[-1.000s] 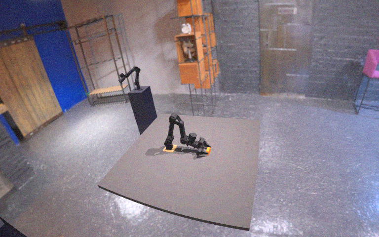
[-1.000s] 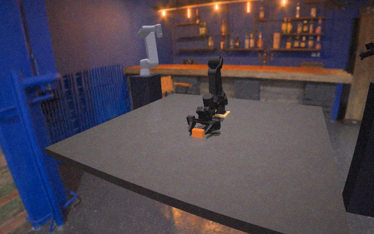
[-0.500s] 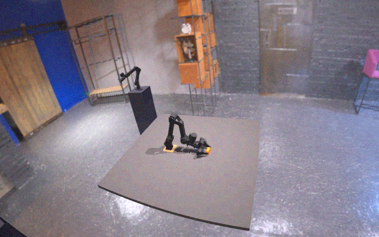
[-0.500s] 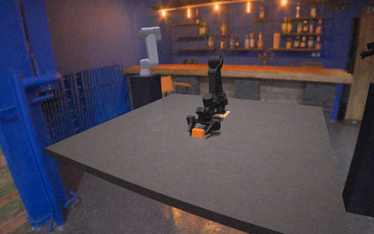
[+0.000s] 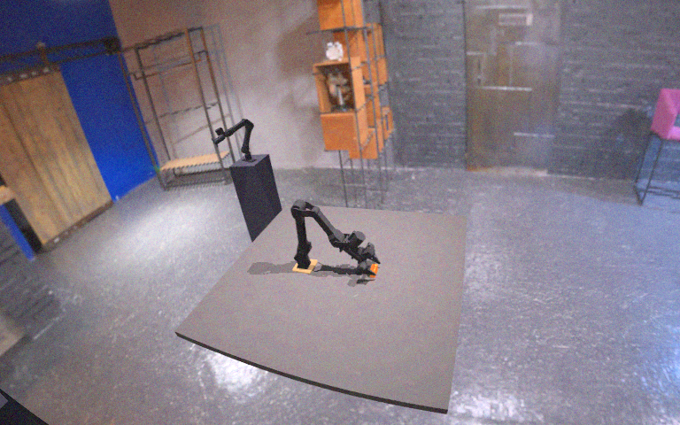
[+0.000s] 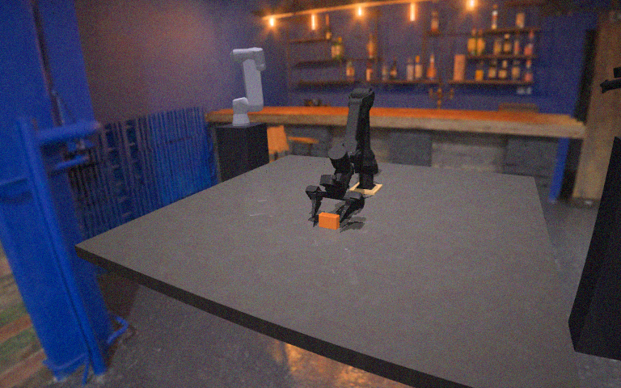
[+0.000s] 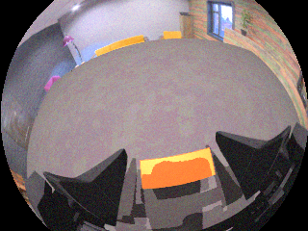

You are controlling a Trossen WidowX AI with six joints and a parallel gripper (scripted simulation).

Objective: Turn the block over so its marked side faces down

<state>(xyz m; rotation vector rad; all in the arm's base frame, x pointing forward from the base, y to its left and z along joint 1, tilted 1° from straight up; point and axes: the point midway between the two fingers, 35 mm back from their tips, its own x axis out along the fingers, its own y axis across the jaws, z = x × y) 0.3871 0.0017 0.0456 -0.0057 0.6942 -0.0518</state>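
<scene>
My gripper tip is 3 cm past the orange block and 1 cm above it.
</scene>
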